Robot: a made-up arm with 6 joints. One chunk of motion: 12 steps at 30 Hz.
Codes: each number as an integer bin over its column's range. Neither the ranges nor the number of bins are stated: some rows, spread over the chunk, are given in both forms.
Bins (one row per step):
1: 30 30 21 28 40 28
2: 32 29 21 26 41 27
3: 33 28 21 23 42 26
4: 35 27 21 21 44 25
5: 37 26 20 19 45 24
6: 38 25 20 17 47 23
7: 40 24 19 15 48 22
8: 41 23 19 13 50 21
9: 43 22 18 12 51 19
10: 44 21 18 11 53 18
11: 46 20 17 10 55 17
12: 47 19 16 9 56 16
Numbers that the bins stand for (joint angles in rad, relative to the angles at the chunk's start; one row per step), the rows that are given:
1: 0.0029 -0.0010 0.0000 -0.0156 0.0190 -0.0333
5: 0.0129 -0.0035 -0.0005 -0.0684 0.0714 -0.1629
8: 0.0186 -0.0054 -0.0010 -0.1037 0.1238 -0.2600
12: 0.0271 -0.0079 -0.0024 -0.1271 0.1867 -0.4219
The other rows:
2: 0.0057 -0.0016 0.0000 -0.0273 0.0295 -0.0657
3: 0.0071 -0.0022 0.0000 -0.0449 0.0400 -0.0981
4: 0.0100 -0.0029 0.0000 -0.0567 0.0610 -0.1305
6: 0.0143 -0.0041 -0.0005 -0.0802 0.0924 -0.1952
7: 0.0171 -0.0048 -0.0010 -0.0919 0.1029 -0.2276
9: 0.0214 -0.0060 -0.0014 -0.1095 0.1343 -0.3248
10: 0.0229 -0.0067 -0.0014 -0.1154 0.1552 -0.3571
11: 0.0257 -0.0073 -0.0019 -0.1213 0.1762 -0.3895

